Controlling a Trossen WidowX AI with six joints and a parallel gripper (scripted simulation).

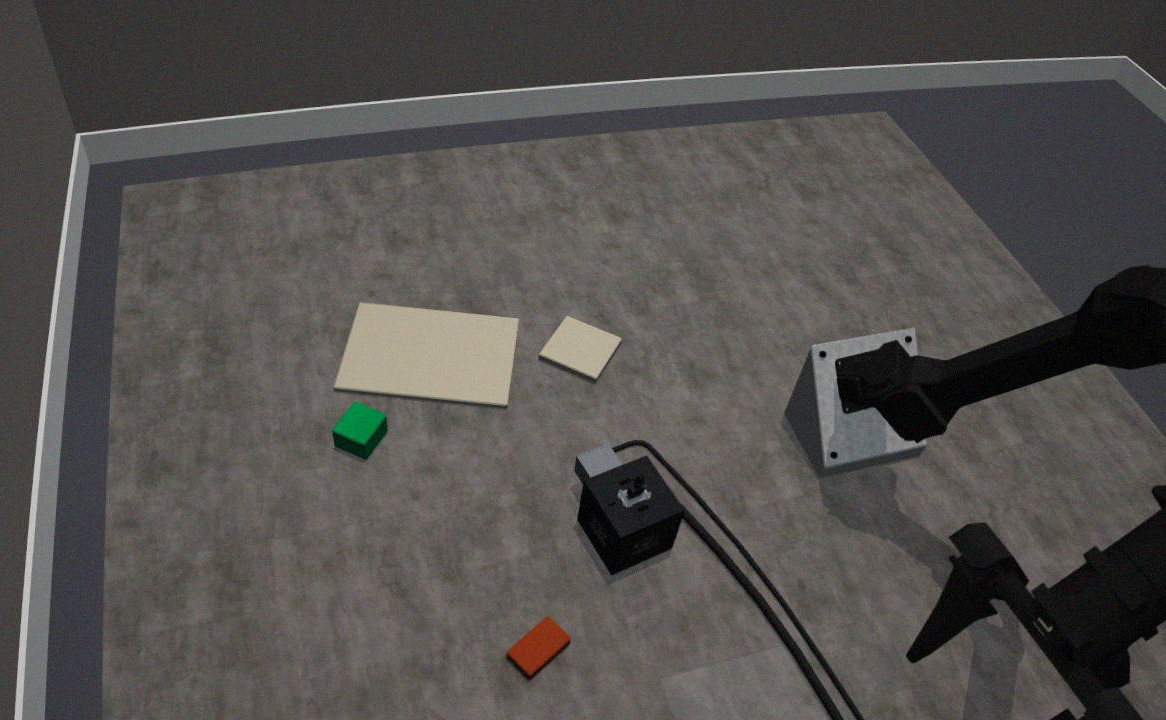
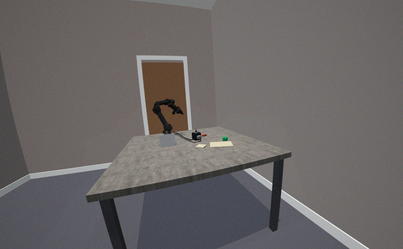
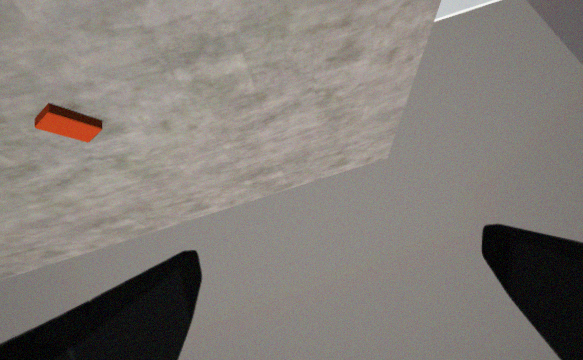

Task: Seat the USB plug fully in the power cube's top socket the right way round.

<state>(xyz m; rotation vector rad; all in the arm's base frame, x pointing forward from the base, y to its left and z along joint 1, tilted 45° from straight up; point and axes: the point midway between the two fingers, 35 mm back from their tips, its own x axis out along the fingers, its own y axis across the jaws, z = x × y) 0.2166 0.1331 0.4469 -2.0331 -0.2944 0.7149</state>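
Right now the USB plug is 6 cm ahead of my gripper tip, 34 cm to the right of it and 19 cm below it. Round my gripper tip: beige tile 2 cm ahead, 61 cm to the right, 27 cm below; then USB socket 6 cm ahead, 34 cm to the right, 21 cm below; then orange block 19 cm ahead, 24 cm to the right, 27 cm below.
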